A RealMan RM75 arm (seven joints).
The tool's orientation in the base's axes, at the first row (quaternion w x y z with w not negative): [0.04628 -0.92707 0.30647 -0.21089]
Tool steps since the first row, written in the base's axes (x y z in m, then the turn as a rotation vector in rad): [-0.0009 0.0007 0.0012 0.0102 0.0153 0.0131]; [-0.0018 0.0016 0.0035 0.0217 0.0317 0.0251]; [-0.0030 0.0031 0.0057 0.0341 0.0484 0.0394]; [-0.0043 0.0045 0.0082 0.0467 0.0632 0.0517]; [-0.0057 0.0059 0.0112 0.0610 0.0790 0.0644]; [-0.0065 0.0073 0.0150 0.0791 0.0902 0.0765]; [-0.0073 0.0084 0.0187 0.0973 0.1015 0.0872]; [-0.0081 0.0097 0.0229 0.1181 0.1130 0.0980]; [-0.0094 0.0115 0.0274 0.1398 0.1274 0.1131]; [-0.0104 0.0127 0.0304 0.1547 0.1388 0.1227]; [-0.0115 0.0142 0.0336 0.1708 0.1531 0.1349]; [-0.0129 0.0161 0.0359 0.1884 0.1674 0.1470]
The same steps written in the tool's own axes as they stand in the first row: [-0.0006 -0.0003 -0.0015 0.0031 -0.0208 -0.0083]; [-0.0010 -0.0011 -0.0040 0.0062 -0.0429 -0.0150]; [-0.0019 -0.0021 -0.0066 0.0105 -0.0663 -0.0235]; [-0.0028 -0.0030 -0.0094 0.0154 -0.0878 -0.0300]; [-0.0035 -0.0040 -0.0128 0.0210 -0.1111 -0.0362]; [-0.0036 -0.0056 -0.0166 0.0319 -0.1327 -0.0401]; [-0.0034 -0.0068 -0.0204 0.0423 -0.1541 -0.0427]; [-0.0033 -0.0083 -0.0246 0.0545 -0.1772 -0.0442]; [-0.0036 -0.0100 -0.0293 0.0672 -0.2040 -0.0495]; [-0.0040 -0.0111 -0.0325 0.0748 -0.2234 -0.0524]; [-0.0045 -0.0124 -0.0359 0.0825 -0.2464 -0.0573]; [-0.0058 -0.0136 -0.0387 0.0912 -0.2702 -0.0616]
